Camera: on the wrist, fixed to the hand. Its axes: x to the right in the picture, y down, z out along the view.
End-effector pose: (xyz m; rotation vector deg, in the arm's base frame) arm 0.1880 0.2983 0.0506 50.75 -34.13 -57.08
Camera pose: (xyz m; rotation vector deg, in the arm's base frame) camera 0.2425 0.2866 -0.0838 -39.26 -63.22 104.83
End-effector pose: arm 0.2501 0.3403 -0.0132 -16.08 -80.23 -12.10
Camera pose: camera 0.3279 0.2189 0.0063 -108.15 16.76 132.31
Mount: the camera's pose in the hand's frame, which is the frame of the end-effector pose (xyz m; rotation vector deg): 0.0293 -0.0924 -0.1085 -3.76 7.20 -179.62
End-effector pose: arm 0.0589 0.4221 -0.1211 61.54 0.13 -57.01
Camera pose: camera 0.0617 0.4717 -0.2578 -0.35 -75.22 102.95
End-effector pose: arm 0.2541 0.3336 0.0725 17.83 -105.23 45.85
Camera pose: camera 0.3722 0.3404 0.1572 109.40 21.03 -79.19
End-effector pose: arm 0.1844 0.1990 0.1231 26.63 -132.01 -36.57
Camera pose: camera 0.2538 0.0755 0.1562 -142.05 -31.35 57.03
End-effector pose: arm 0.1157 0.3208 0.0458 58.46 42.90 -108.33
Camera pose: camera 0.0649 0.4387 -0.0227 34.51 -54.93 49.73
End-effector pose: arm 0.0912 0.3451 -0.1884 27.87 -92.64 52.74
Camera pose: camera 0.2195 0.3784 -0.1284 94.77 31.63 -82.69
